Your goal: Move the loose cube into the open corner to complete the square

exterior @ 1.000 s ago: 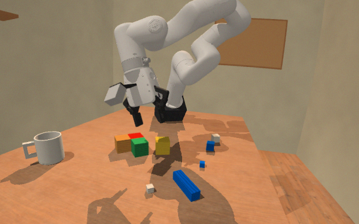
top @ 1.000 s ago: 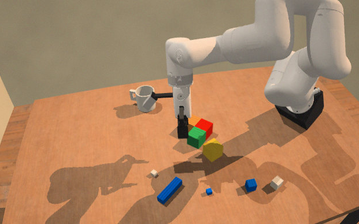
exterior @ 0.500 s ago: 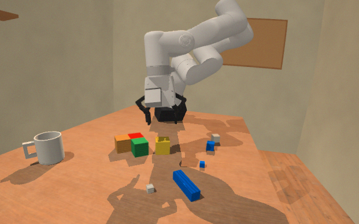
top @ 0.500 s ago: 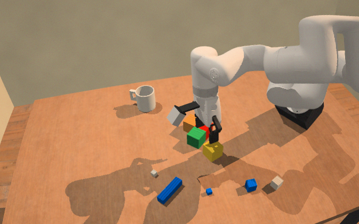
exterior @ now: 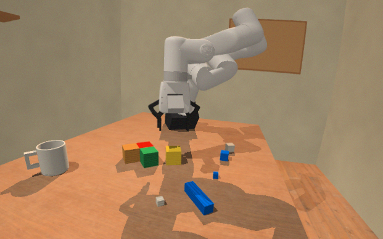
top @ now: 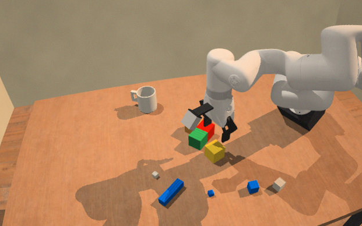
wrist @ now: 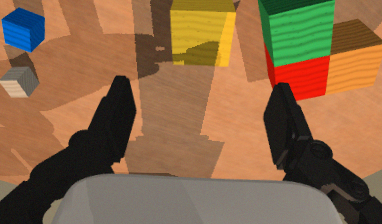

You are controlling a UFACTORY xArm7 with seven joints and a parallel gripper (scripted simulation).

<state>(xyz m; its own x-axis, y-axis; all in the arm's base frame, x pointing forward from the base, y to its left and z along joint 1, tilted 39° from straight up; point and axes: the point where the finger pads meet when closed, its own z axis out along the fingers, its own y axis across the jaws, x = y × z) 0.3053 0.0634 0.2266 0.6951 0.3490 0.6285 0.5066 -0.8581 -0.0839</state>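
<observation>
The yellow cube lies 10 cm below my hand. Round my hand: red cube 10 cm to the right, 10 cm below, 3 cm ahead; green cube 10 cm below, 6 cm to the right, 6 cm ahead; orange cube 13 cm to the right, 10 cm below, 7 cm ahead.
</observation>
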